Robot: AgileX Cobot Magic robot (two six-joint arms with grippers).
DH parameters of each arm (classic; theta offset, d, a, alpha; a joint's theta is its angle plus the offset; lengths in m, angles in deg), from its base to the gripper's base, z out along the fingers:
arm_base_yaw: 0 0.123 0 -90
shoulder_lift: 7.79 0 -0.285 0
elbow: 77.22 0 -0.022 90
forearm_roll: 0 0.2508 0 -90
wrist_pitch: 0 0 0.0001 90
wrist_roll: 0 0.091 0 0
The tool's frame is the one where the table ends.
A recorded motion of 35 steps. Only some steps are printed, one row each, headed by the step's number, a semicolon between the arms.
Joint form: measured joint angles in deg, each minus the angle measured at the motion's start. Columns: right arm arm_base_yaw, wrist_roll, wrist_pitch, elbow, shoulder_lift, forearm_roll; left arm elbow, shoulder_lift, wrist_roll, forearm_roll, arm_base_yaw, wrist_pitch.
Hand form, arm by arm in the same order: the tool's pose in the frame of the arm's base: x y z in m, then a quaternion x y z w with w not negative. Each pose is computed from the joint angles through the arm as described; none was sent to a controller.
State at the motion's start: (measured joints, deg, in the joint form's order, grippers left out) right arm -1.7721 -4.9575 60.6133 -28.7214 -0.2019 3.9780; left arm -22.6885 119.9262 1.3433 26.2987 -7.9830 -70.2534
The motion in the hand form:
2: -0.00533 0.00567 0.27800 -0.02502 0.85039 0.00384 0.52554; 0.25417 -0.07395 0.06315 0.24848 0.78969 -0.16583 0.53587
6: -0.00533 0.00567 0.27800 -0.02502 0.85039 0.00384 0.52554; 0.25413 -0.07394 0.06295 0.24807 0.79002 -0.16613 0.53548
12: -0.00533 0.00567 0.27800 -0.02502 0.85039 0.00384 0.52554; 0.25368 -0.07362 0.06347 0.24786 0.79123 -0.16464 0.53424
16: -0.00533 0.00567 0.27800 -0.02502 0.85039 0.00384 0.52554; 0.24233 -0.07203 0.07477 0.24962 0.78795 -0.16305 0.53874
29: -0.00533 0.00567 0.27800 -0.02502 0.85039 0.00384 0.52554; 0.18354 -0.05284 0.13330 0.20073 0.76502 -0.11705 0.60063
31: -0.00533 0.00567 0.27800 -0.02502 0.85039 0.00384 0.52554; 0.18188 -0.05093 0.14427 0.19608 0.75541 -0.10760 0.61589
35: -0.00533 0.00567 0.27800 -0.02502 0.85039 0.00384 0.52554; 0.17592 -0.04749 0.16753 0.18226 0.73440 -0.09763 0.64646
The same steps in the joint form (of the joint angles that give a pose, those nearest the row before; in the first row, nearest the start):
2: 0.00 0.00 0.00 0.00 0.00 0.00; 0.00 0.00 0.00 0.00 0.00 0.00
6: 0.00 0.00 0.00 0.00 0.00 0.00; 0.00 0.04 -0.05 0.00 0.00 0.00
12: 0.00 0.00 0.00 0.00 0.00 0.00; 0.13 -0.23 -0.05 -0.13 0.00 0.34
16: 0.00 0.00 0.00 0.00 0.00 0.00; 3.11 -3.80 0.14 -0.13 0.00 0.35
29: 0.00 0.00 0.00 0.00 0.00 0.00; 17.83 -26.75 0.16 -7.89 0.00 1.14
31: 0.00 0.00 0.00 0.00 0.00 0.00; 17.89 -31.19 -0.09 -8.77 0.00 3.43
35: 0.00 0.00 0.00 0.00 0.00 0.00; 17.89 -40.89 -1.80 -9.90 0.00 8.62

